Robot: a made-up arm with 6 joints. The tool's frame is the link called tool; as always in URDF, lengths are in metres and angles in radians. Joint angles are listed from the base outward. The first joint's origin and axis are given. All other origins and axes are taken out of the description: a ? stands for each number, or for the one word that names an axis. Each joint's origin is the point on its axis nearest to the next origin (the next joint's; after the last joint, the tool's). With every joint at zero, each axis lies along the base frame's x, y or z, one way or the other. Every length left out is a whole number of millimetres.
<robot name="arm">
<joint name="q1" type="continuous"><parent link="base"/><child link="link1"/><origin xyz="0.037 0.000 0.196" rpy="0.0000 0.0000 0.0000"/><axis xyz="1 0 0"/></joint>
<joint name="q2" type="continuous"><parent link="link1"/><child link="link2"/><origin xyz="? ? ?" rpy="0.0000 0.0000 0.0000"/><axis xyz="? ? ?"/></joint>
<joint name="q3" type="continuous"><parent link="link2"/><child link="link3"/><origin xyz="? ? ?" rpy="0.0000 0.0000 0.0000"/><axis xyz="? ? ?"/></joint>
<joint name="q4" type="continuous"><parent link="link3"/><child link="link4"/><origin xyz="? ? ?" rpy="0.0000 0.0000 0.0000"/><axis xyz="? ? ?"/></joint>
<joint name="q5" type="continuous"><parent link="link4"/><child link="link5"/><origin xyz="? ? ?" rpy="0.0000 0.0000 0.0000"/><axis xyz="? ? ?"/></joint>
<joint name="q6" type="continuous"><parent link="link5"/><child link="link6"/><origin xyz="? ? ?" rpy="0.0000 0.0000 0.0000"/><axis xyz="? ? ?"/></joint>
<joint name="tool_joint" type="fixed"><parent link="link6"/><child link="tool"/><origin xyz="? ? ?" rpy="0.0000 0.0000 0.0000"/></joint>
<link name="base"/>
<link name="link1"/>
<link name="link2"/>
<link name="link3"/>
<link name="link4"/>
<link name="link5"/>
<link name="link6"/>
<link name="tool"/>
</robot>
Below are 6 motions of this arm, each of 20 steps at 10 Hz.
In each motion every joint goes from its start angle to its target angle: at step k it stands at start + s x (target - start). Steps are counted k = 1, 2, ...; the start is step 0. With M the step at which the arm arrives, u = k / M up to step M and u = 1 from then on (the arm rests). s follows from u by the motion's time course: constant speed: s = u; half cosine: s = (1 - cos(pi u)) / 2; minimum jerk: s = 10 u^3 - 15 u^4 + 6 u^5.
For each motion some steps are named. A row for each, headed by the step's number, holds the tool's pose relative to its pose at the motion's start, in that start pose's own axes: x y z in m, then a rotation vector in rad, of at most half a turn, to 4 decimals.
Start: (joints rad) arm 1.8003 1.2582 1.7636 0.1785 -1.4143 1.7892
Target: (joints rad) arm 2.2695 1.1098 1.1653 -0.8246 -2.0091 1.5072
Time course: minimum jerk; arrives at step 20
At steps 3, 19, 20:
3: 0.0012 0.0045 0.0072 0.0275 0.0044 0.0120
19: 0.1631 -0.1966 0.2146 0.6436 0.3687 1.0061
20: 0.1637 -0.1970 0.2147 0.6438 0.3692 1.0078

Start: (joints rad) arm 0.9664 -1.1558 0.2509 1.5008 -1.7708 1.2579
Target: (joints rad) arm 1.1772 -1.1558 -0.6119 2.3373 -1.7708 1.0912
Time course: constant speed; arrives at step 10
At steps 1, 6, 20:
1: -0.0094 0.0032 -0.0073 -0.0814 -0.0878 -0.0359
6: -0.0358 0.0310 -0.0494 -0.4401 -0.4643 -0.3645
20: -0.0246 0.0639 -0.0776 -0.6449 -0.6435 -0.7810

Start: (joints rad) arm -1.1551 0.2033 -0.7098 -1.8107 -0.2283 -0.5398
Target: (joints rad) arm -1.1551 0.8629 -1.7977 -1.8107 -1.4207 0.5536
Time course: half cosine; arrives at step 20
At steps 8, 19, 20:
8: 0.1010 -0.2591 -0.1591 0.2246 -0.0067 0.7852
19: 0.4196 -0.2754 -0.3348 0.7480 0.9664 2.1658
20: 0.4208 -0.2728 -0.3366 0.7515 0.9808 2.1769

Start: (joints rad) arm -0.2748 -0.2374 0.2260 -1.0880 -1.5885 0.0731
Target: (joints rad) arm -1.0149 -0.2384 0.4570 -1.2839 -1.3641 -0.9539
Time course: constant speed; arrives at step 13
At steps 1, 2, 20:
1: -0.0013 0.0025 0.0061 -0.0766 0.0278 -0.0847
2: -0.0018 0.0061 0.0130 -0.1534 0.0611 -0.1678
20: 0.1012 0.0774 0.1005 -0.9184 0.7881 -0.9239

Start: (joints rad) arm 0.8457 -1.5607 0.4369 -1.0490 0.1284 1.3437
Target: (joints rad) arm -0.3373 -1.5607 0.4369 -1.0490 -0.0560 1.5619
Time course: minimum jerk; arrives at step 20
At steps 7, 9, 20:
7: 0.0769 -0.1172 -0.0916 0.1780 -0.0657 0.2316
9: 0.1535 -0.1842 -0.1609 0.3004 -0.1078 0.4063
20: 0.5096 -0.2637 -0.3746 0.6623 -0.2219 1.0449

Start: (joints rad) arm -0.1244 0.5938 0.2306 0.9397 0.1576 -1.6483
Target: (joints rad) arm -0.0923 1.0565 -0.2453 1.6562 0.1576 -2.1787
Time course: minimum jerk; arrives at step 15
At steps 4, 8, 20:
4: -0.0214 0.0197 -0.0176 0.0298 0.0300 -0.0843
8: -0.0622 0.0804 -0.0327 0.1241 0.2264 -0.3292
20: -0.0429 0.0877 0.0050 0.1901 0.5257 -0.4441

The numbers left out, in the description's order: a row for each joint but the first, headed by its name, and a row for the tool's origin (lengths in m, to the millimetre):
q2: xyz 0.000 0.044 0.141, axis 0 0 1
q3: xyz -0.241 0.116 0.000, axis -1 0 0
q4: xyz 0.000 0.396 0.005, axis 0 -1 0
q5: xyz 0.014 0.000 0.146, axis 0 0 -1
q6: xyz -0.543 -0.036 0.000, axis 1 0 0
tool: xyz 0.000 -0.111 -0.110

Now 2 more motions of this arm.
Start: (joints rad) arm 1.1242 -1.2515 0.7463 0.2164 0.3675 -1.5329
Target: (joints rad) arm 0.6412 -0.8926 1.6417 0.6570 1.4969 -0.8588
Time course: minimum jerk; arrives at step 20
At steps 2, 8, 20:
2: -0.0059 0.0108 0.0045 0.0007 0.0077 -0.0117
8: -0.1066 0.4606 0.1312 0.0848 0.2256 -0.4861
20: 0.4384 1.2985 0.1012 0.5494 0.1071 -1.6759

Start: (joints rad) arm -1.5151 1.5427 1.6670 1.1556 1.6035 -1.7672
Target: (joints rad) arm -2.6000 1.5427 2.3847 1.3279 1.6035 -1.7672
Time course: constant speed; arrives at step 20
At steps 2, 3, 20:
2: 0.0607 -0.0225 -0.1119 0.0292 -0.1227 0.0472
3: 0.0966 -0.0308 -0.1659 0.0467 -0.1835 0.0714
20: 0.9718 0.2791 -0.6715 0.6136 -1.0964 0.5469

